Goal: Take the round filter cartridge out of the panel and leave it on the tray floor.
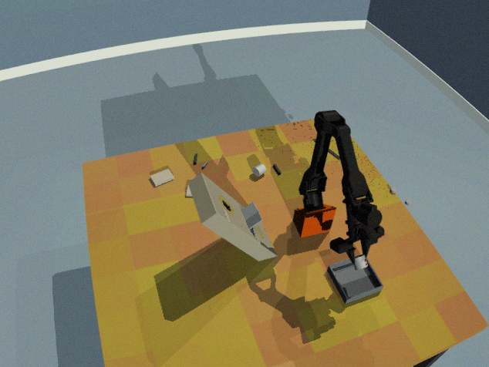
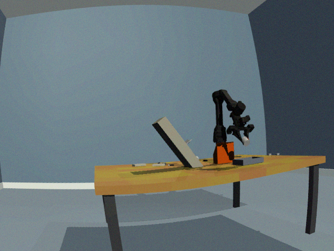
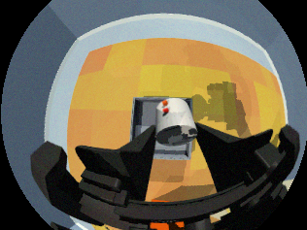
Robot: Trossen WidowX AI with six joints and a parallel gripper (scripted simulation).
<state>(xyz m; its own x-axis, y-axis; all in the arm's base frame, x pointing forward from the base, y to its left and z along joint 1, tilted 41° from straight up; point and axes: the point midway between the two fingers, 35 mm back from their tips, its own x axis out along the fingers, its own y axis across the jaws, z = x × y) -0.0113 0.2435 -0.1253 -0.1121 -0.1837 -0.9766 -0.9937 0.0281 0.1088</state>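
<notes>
The white round filter cartridge lies right at my gripper tip. From my gripper tip the other things lie so: dark grey tray: 130 mm below, 20 mm behind; beige service panel: 330 mm ahead, 300 mm to the right, 20 mm above; small grey bracket: 300 mm to the right, 270 mm ahead.
</notes>
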